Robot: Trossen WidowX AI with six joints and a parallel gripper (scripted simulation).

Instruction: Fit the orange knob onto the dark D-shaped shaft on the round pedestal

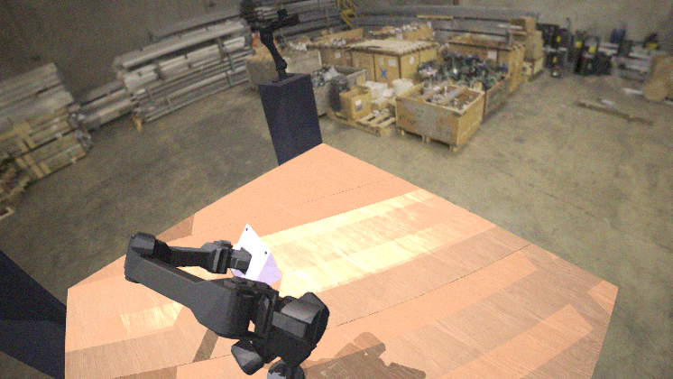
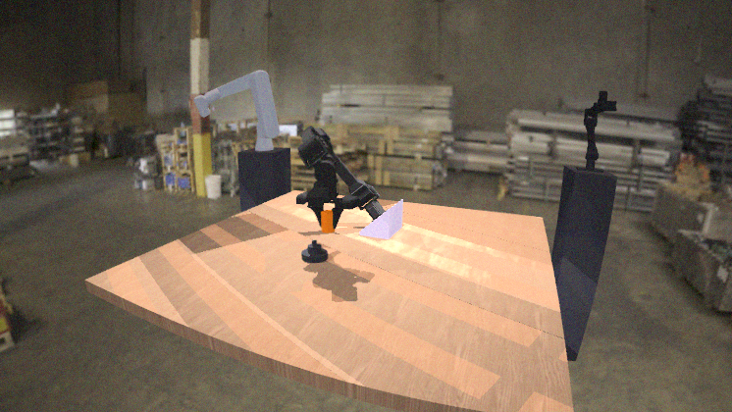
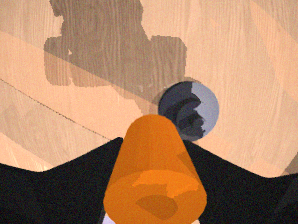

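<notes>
My gripper tip is now 1 cm past the shaft, 5 cm to the left of it and 8 cm above it. From my gripper tip the other things lie so: orange knob 2 cm above.
</notes>
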